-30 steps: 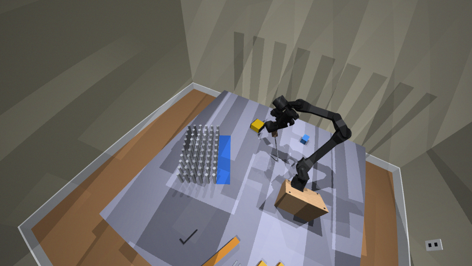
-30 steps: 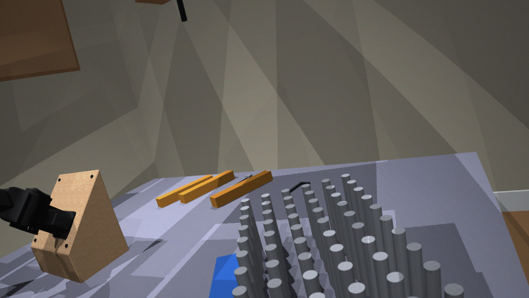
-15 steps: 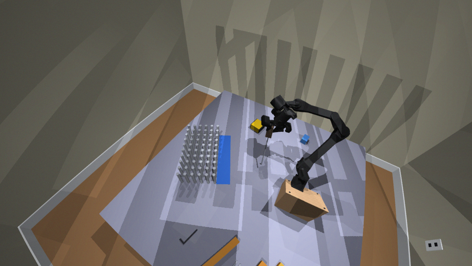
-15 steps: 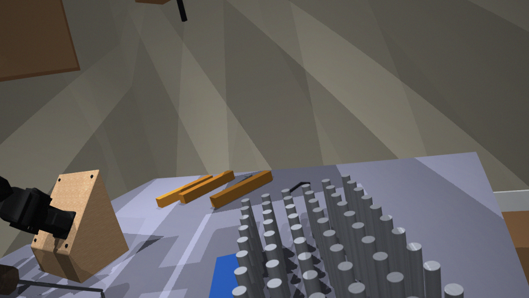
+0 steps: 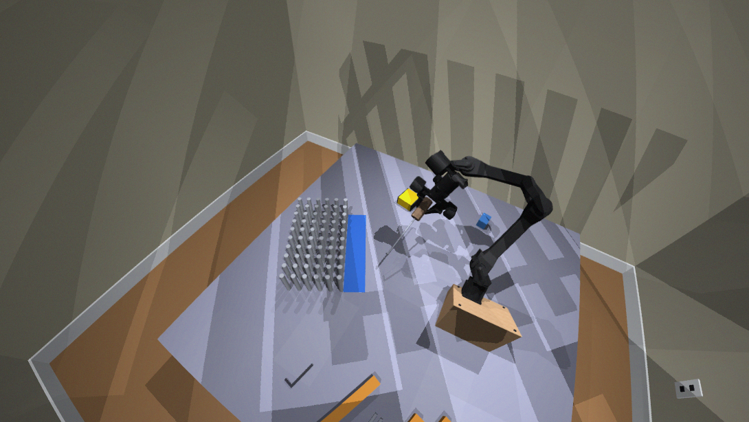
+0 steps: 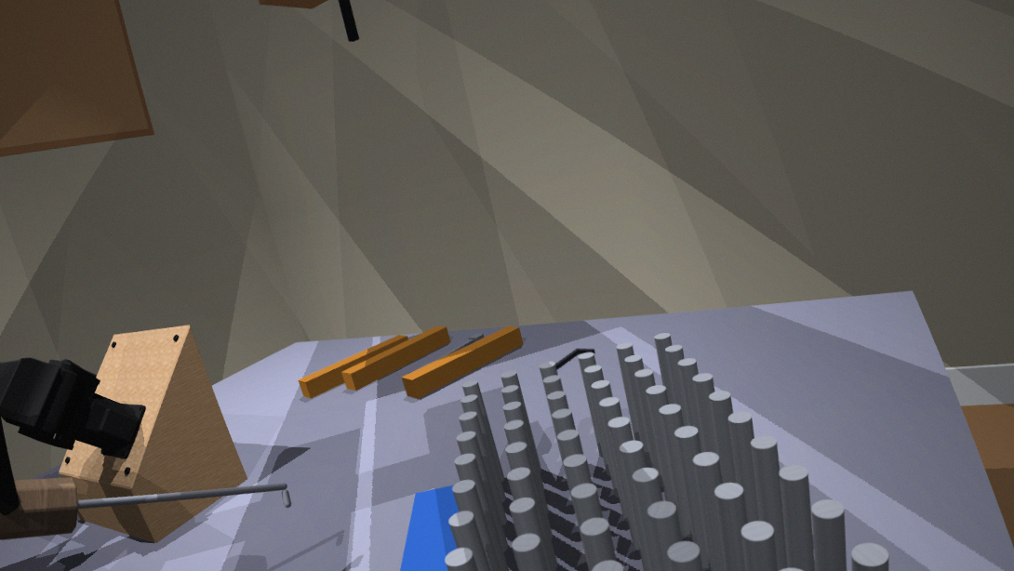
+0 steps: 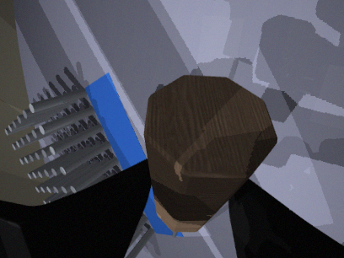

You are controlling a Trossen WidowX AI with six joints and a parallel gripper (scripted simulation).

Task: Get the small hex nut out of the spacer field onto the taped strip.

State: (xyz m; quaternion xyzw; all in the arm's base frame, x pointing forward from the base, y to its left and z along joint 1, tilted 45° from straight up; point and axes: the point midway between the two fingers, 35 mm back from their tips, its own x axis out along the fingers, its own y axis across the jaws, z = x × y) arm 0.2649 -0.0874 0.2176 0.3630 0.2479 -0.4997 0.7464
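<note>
My gripper tip is now 180 mm to the right of the blue taped strip, 180 mm short of it and 180 mm above it. The rest, counted from my gripper tip: yellow block (170 mm to the right, 160 mm below, 100 mm ahead); then wooden-handled pick (90 mm to the left, 40 mm below, 20 mm ahead); then blue cube (260 mm behind, 230 mm to the right, 160 mm below).
</note>
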